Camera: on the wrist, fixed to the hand. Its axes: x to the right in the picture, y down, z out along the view.
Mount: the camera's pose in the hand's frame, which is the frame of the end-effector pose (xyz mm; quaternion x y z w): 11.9 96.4 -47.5 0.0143 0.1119 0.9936 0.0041
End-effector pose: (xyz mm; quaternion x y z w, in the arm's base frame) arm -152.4 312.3 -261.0 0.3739 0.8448 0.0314 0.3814
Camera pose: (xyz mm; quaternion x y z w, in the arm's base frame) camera -130.6 400.4 -202.2 -0.8429 0.3249 -0.4089 0.1295
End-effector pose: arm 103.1 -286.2 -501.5 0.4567 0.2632 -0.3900 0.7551
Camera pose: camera 187.7 -221.0 -484.9 0.3178 -0.3738 0.7960 0.3546
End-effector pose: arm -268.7 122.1 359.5 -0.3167 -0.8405 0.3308 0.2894
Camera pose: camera -210.3 204.4 320.7 0.8693 -0.3484 -0.2655 0.2289
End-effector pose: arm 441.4 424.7 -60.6 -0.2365 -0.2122 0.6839 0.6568
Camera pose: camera 392.8 431.1 -157.0 0.2789 -0.3174 -0.6320 0.6497
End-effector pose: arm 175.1 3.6 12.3 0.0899 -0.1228 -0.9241 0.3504
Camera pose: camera 238.6 -82.0 -6.0 -0.0132 -0.0638 0.3562 0.9321
